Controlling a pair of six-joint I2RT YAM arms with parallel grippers.
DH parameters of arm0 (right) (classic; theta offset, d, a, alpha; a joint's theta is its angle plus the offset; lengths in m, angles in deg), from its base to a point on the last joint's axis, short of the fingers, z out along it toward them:
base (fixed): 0 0 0 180
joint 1: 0 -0.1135 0.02 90
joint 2: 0 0 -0.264 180
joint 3: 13.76 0 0.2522 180
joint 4: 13.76 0 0.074 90
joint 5: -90 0 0 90
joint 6: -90 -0.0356 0 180
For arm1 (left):
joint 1: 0 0.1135 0.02 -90
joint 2: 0 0 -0.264 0
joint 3: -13.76 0 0.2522 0
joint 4: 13.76 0 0.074 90
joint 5: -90 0 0 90
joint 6: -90 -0.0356 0 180
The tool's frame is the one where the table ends.
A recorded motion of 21 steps. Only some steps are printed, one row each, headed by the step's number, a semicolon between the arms.
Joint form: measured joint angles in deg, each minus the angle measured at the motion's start. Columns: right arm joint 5, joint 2, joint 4, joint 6, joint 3, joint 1; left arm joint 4, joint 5, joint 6, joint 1, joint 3, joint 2.
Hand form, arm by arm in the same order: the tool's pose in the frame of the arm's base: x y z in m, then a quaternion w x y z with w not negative. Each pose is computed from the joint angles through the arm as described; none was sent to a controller.
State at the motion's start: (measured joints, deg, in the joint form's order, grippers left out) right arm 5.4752 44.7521 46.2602 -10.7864 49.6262 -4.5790; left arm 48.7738 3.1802 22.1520 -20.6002 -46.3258 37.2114
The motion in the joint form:
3: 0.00 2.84 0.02 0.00 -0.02 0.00; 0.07 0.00 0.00 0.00 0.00 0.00
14: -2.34 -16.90 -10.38 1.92 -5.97 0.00; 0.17 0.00 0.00 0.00 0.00 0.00
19: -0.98 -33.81 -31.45 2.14 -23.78 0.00; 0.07 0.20 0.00 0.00 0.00 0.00
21: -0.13 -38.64 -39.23 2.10 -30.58 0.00; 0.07 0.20 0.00 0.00 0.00 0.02
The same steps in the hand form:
3: 0.1622 0.0164 0.3006 0.37878 0.03130 0.92001 0.09550; 0.1190 -0.0426 0.3012 0.40454 -0.02404 0.90472 -0.13137
14: 0.1083 0.0106 0.3237 0.56625 0.01498 0.81924 0.08932; 0.1189 -0.0426 0.3010 0.40381 -0.02402 0.90509 -0.13107
19: 0.0911 0.0101 0.2848 0.69925 -0.00268 0.70652 0.10896; 0.1190 -0.0425 0.3012 0.40510 -0.02478 0.90466 -0.12989
21: 0.0911 0.0106 0.2662 0.73320 -0.01063 0.66984 0.11670; 0.1191 -0.0425 0.3011 0.40495 -0.02478 0.90473 -0.12983

